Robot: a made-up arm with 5 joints.
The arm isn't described. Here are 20 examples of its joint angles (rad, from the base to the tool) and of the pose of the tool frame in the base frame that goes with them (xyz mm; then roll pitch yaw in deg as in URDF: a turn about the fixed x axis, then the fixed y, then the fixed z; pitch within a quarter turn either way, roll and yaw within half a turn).
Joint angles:
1: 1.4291 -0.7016 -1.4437 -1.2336 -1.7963
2: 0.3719 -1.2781 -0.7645 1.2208 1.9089
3: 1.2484 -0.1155 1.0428 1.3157 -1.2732
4: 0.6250 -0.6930 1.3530 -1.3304 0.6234
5: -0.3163 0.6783 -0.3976 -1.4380 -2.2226
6: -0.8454 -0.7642 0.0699 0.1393 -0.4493
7: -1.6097 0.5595 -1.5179 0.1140 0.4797
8: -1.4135 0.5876 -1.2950 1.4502 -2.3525
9: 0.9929 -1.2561 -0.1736 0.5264 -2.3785
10: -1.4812 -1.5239 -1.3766 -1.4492 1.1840
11: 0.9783 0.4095 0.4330 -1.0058 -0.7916
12: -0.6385 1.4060 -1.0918 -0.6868 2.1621
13: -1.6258 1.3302 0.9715 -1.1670 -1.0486
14: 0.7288 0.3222 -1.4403 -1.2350 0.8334
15: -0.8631 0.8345 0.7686 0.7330 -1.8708
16: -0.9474 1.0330 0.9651 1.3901 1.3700
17: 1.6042 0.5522 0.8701 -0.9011 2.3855
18: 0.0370 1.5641 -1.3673 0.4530 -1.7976
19: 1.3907 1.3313 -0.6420 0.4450 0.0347
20: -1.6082 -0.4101 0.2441 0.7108 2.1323
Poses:
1: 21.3 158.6 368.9 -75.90 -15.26 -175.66
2: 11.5 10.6 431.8 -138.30 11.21 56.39
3: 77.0 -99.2 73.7 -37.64 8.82 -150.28
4: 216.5 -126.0 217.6 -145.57 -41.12 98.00
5: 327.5 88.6 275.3 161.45 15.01 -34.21
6: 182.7 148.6 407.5 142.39 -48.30 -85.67
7: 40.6 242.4 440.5 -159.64 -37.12 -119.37
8: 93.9 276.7 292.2 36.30 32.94 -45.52
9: 73.6 -46.2 457.1 152.69 27.88 -104.72
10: 31.1 -210.5 166.2 18.99 8.61 151.36
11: 204.0 -238.6 148.4 102.47 -41.18 -154.34
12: 331.6 207.5 173.1 -114.53 28.75 114.20
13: 47.1 52.9 -8.7 22.53 -11.11 28.06
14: 112.3 -62.3 460.4 144.92 29.92 83.63
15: 83.5 38.0 4.9 -42.08 -13.69 -55.24
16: 33.6 -23.7 85.6 104.56 13.85 147.84
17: 37.3 -201.7 43.3 -51.46 36.96 23.68
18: 389.5 -15.7 97.6 51.70 12.51 -101.82
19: 94.6 -278.4 17.2 0.37 -25.01 -80.57
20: 40.1 263.6 252.6 -55.18 24.81 -161.59
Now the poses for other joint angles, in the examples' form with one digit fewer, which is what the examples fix.
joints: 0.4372 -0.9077 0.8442 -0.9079 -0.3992
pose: 235 -91 336 163.5 -30.6 -174.9
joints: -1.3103 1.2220 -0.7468 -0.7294 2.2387
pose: 139 334 153 -107.7 34.2 154.9
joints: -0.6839 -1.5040 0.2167 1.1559 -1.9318
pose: 126 61 381 98.2 23.3 -47.6
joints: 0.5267 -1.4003 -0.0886 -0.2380 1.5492
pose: 22 11 466 171.1 0.6 63.8
